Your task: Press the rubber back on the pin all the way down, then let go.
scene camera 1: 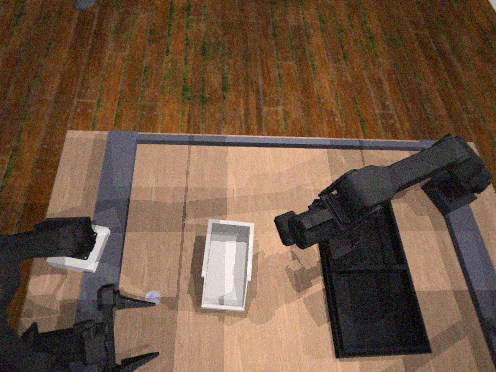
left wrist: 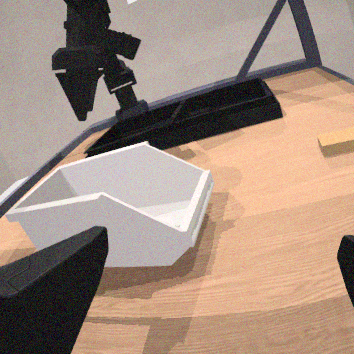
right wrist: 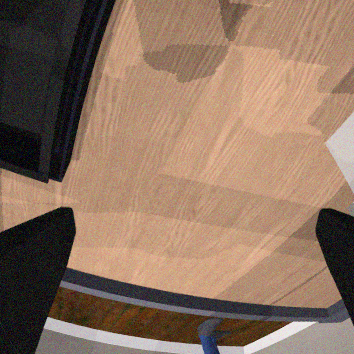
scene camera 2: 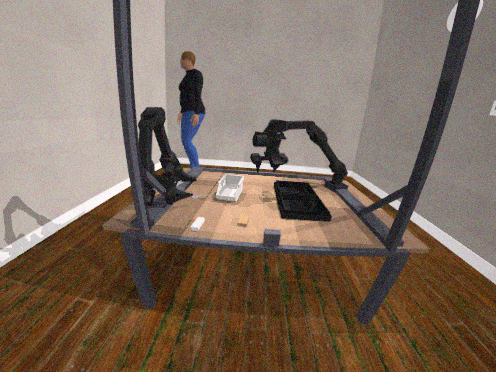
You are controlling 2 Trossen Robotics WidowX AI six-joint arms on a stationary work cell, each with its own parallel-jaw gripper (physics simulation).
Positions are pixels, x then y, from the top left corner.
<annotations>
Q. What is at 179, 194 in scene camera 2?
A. My left gripper.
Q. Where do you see a white bin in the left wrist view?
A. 152, 203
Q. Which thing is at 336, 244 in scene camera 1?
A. My right gripper.
</annotations>
